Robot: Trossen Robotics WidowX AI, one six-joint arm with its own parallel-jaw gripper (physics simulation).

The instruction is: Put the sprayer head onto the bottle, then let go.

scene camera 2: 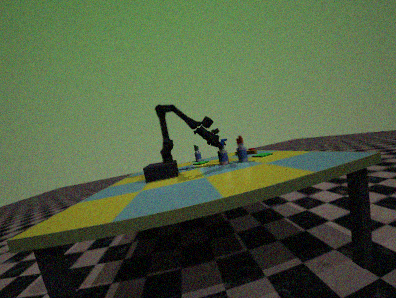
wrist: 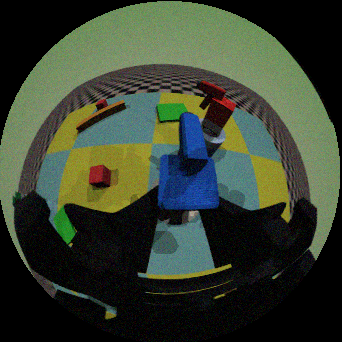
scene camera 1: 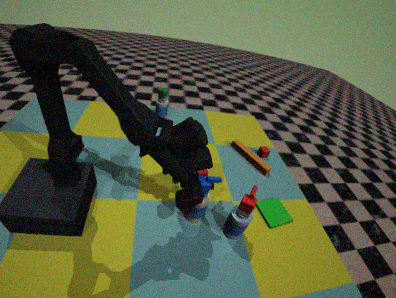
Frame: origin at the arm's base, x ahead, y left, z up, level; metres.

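Seen in the pictures: gripper, fingertip midpoint: (scene camera 2: pixel 222 147) (wrist: pixel 178 190) (scene camera 1: pixel 202 191); arm's base, origin of the base link: (scene camera 2: pixel 167 162) (scene camera 1: pixel 67 178).
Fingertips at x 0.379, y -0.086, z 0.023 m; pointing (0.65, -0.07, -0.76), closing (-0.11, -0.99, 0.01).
Observation:
Offsets run from my fingertips to a thing's top centre. "pt": to the spot under its first point. Level surfaces: height alone.
My gripper (scene camera 1: pixel 199 191) (scene camera 2: pixel 220 144) (wrist: pixel 178 190) is shut on the blue sprayer head @[pt 0.003 m ahead, 0.007 m right, 0.050 m up] (scene camera 1: pixel 207 181) (scene camera 2: pixel 223 142) (wrist: pixel 188 185). The head stands upright right on top of a blue bottle with a grey shoulder (scene camera 1: pixel 197 211) (scene camera 2: pixel 223 157), its nozzle pointing away from the arm. In the wrist view the head hides almost all of the bottle; only a sliver of the neck @[pt 0.032 m back, 0.013 m right, 0.018 m down] (wrist: pixel 189 218) shows below it. The bottle stands upright on the yellow and teal board @[0.113 m down] (scene camera 1: pixel 173 266).
A second blue bottle @[0.109 m ahead, 0.071 m right, 0.059 m up] (scene camera 1: pixel 236 223) (scene camera 2: pixel 242 154) with a tilted red sprayer head @[pt 0.093 m ahead, 0.079 m right, 0.043 m up] (scene camera 1: pixel 247 202) (wrist: pixel 220 110) stands close by. A green plate @[0.281 m ahead, 0.031 m right, 0.104 m down] (scene camera 1: pixel 274 211) (wrist: pixel 171 111), an orange bar @[0.306 m ahead, 0.254 m left, 0.082 m down] (scene camera 1: pixel 250 156) (wrist: pixel 100 116), red cubes (scene camera 1: pixel 263 151) (wrist: pixel 99 175) and a small green-topped bottle @[0.068 m back, 0.578 m left, 0.059 m up] (scene camera 1: pixel 162 103) (scene camera 2: pixel 197 154) are around.

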